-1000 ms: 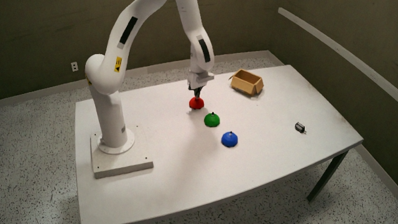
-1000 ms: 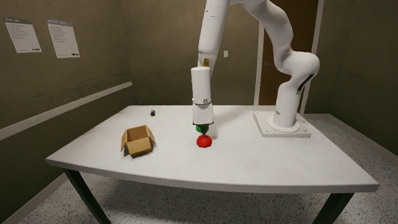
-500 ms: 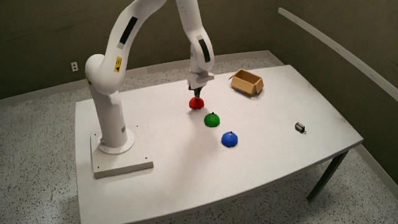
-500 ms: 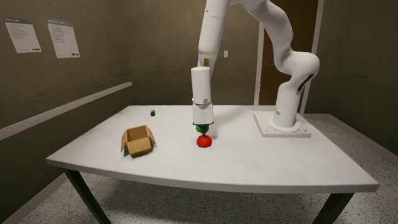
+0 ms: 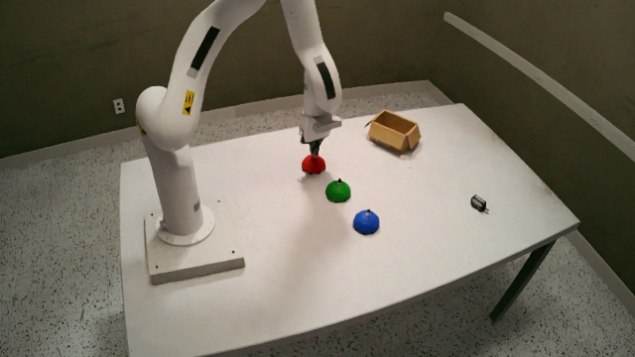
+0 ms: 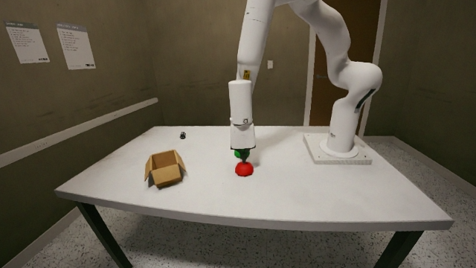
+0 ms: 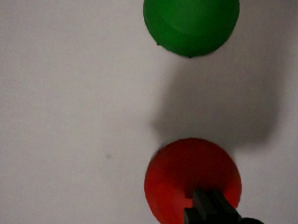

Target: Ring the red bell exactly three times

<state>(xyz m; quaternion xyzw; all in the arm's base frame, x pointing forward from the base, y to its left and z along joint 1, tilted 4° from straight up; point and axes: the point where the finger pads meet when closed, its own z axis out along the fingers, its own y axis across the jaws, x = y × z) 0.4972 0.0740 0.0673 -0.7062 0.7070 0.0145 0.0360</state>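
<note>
Now: the red bell 4 cm below my hand. The rest, counted from my hand: blue bell (31 cm to the right, 4 cm below); then small black object (46 cm to the right, 40 cm ahead, 6 cm below); then green bell (16 cm to the right, 4 cm below).
</note>
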